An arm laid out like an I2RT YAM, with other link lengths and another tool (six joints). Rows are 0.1 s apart.
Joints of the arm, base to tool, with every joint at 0 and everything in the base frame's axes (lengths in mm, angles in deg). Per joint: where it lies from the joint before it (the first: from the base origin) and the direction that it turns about. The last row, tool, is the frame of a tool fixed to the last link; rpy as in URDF.
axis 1: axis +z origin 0 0 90.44
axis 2: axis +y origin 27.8 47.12 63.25
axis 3: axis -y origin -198 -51.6 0
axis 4: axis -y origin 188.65 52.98 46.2
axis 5: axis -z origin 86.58 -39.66 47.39
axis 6: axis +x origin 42.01 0 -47.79
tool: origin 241 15 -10 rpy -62 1.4 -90
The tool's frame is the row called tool.
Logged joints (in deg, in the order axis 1, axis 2, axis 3, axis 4, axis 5, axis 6), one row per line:
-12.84, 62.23, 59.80, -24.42, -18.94, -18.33
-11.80, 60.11, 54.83, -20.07, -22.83, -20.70
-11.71, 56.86, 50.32, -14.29, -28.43, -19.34
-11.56, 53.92, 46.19, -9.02, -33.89, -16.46
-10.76, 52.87, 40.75, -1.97, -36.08, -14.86
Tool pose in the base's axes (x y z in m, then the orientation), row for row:
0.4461, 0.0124, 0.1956, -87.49, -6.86, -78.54
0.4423, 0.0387, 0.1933, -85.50, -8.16, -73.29
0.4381, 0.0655, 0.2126, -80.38, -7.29, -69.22
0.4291, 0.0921, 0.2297, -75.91, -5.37, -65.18
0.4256, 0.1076, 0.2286, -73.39, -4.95, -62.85
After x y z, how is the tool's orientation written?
As angles about the fixed x, y, z axes (roll, pitch, yaw), in degrees.
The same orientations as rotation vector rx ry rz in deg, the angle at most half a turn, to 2 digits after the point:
-76.76, 55.13, -66.76
-77.62, 48.94, -64.30
-73.94, 43.20, -61.89
-70.02, 39.05, -58.42
-68.11, 36.38, -56.78

